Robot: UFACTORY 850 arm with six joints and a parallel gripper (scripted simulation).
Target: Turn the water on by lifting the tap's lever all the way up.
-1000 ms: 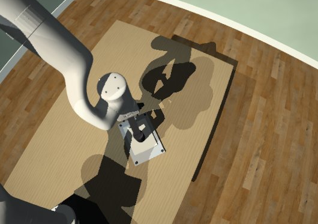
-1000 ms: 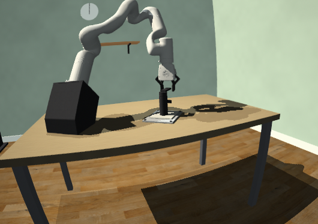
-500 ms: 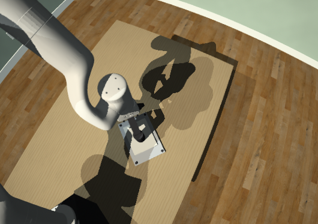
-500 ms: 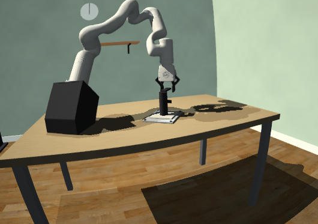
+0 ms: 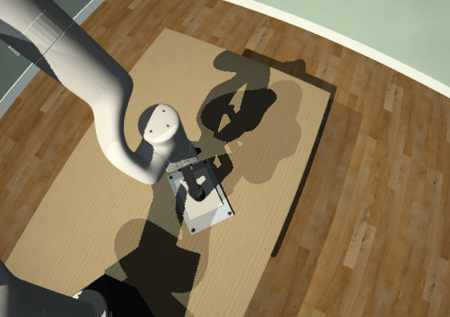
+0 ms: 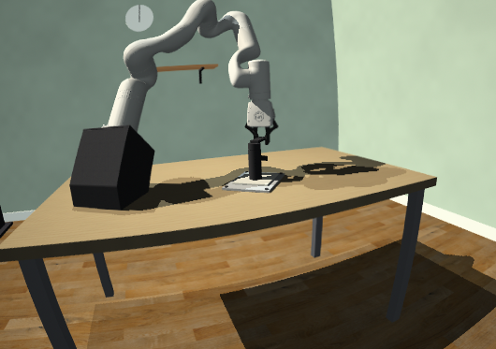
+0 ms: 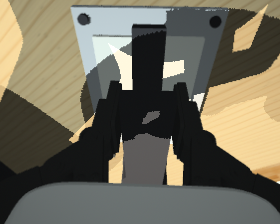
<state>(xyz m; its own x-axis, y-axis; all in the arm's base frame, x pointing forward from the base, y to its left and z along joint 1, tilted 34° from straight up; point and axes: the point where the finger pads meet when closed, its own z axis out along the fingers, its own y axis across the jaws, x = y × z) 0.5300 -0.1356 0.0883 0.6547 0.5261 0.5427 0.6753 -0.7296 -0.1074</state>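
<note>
The tap lever is 50 mm to the right of my hand and 50 mm behind it.
</note>
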